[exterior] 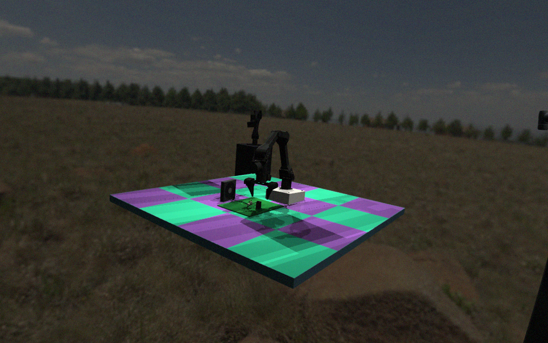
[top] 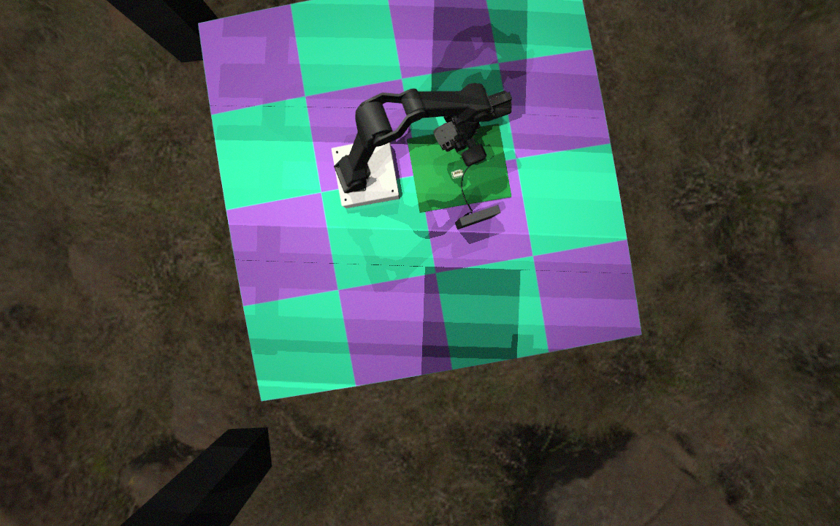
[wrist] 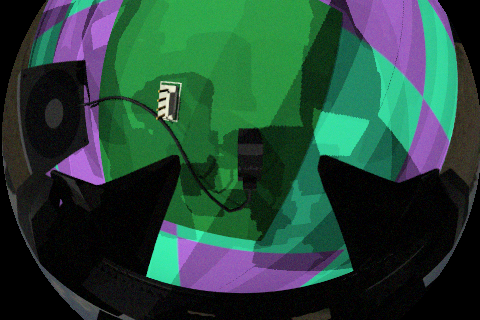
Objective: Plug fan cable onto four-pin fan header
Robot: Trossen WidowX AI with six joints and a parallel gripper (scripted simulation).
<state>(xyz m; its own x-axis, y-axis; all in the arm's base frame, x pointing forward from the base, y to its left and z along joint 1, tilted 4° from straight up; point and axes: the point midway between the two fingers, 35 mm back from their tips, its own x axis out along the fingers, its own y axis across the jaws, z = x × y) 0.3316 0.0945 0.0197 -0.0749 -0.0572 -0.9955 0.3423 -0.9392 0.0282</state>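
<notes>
Right now the dark plug is 4 cm below my gripper tip and 1 cm ahead of it. The rest, counted from my gripper tip: green board: 8 cm below, 6 cm to the right; then four-pin header: 8 cm to the right, 6 cm below; then black fan: 22 cm to the right, 3 cm ahead.
</notes>
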